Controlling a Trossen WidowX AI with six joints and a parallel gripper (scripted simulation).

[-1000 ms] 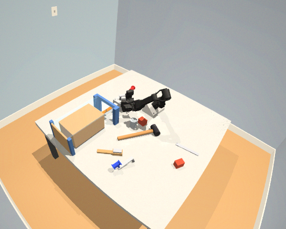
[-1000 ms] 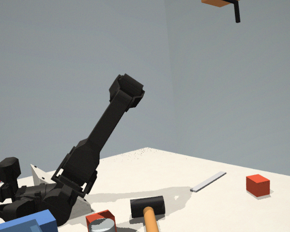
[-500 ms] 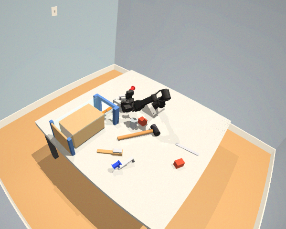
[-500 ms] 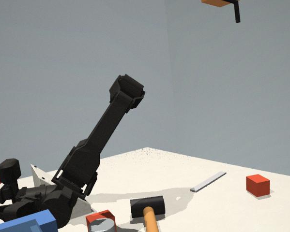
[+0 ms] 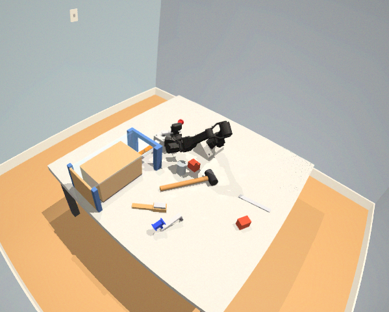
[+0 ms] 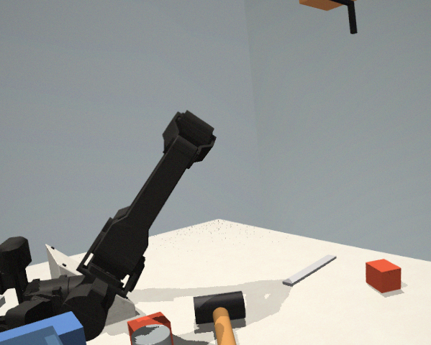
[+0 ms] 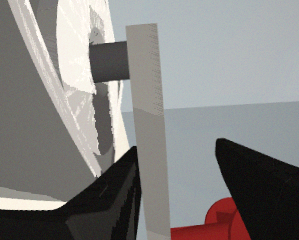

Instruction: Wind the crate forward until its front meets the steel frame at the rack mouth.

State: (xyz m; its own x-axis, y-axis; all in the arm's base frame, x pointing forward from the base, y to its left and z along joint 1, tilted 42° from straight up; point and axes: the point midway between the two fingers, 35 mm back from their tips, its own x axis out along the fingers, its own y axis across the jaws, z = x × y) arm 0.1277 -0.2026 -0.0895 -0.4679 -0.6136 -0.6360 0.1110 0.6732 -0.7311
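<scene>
The grey crank bar lies 1 cm behind my gripper tip, 2 cm to the left of it and 1 cm below it. The rest, counted from my gripper tip: grey winch (3 cm ahead, 3 cm to the right, 9 cm below); blue frame (20 cm ahead, 3 cm to the right, 2 cm below); red knob (4 cm behind, 4 cm to the left, 3 cm above).
</scene>
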